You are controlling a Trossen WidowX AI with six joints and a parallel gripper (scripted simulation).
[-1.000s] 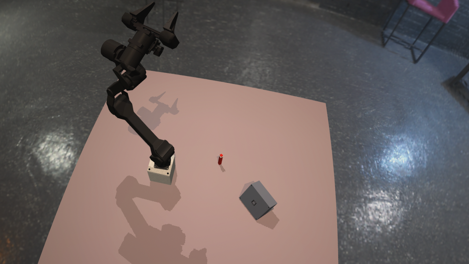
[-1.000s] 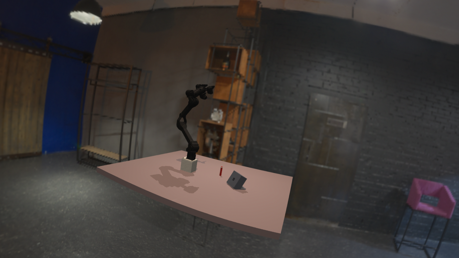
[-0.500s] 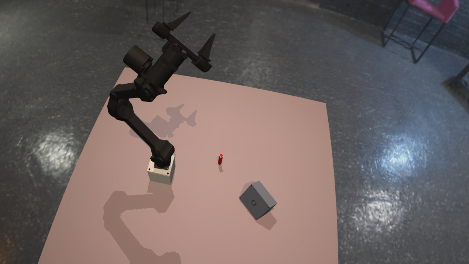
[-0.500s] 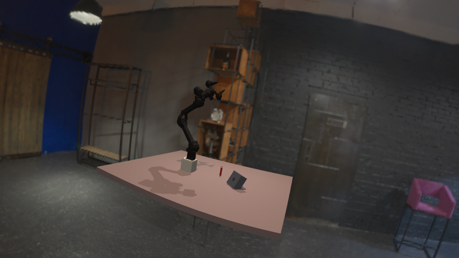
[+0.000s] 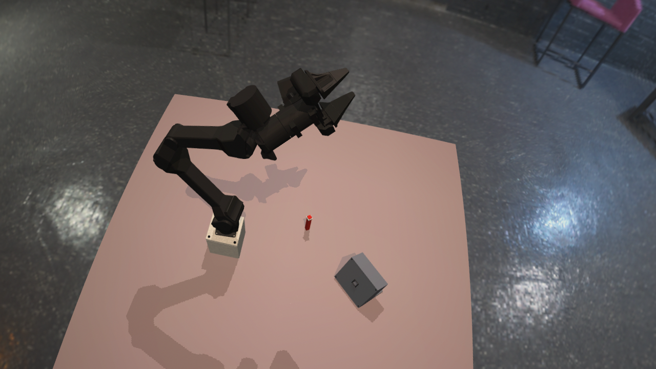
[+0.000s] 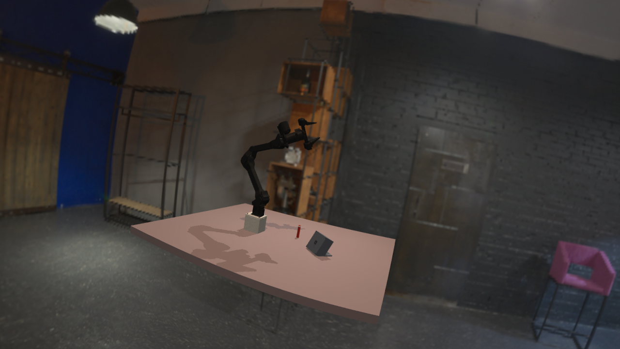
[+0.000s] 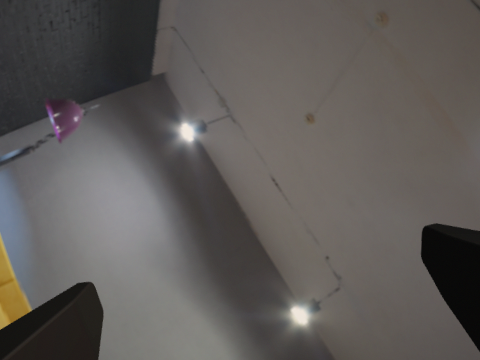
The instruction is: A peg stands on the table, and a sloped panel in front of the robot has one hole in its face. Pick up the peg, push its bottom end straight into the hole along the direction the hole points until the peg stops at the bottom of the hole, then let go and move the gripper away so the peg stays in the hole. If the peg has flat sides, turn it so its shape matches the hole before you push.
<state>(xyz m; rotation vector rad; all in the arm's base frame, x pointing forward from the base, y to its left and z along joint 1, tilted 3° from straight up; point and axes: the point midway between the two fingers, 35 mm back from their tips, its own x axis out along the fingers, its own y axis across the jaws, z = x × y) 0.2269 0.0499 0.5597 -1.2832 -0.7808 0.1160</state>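
Right now the red square peg is 20 mm behind my gripper tip, 40 mm to the left of it and 610 mm below it. Round my gripper tip: grey sloped panel 150 mm ahead, 150 mm to the right, 620 mm below.
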